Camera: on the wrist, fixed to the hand. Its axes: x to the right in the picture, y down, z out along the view.
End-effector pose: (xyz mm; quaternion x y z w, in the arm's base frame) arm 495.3 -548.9 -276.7 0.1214 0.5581 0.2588 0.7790
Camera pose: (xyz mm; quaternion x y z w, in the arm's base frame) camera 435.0 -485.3 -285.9 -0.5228 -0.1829 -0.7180 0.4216
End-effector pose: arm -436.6 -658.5 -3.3 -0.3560 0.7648 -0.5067 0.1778
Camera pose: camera -512.3 -628.5 -37.0 0.8949 0.3568 -0.0425 0.2647
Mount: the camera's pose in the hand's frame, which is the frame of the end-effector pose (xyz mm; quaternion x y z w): 27.0 65.0 -53.1 0.1051 0.3296 0.9380 0.0229
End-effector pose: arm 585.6 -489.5 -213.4 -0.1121 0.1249 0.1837 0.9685
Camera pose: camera 574.3 -435.6 -282.3 -0.1558 -0.4465 -0.8626 0.1795
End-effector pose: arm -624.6 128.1 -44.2 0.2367 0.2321 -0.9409 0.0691
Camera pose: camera -610.8 95.1 -124.8 0.5405 -0.2928 0.0969 0.7828
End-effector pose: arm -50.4 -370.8 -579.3 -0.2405 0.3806 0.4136 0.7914
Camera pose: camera -116.3 -359.8 -636.8 -0.2983 -0.5386 -0.6325 0.4700
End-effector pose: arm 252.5 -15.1 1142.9 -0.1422 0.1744 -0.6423 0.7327
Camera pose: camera 290.3 -32.3 1065.1 0.4490 0.3114 0.6073 0.5767
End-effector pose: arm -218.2 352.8 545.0 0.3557 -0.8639 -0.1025 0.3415
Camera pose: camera -232.3 385.0 625.9 -0.7325 -0.2516 0.5260 0.3513
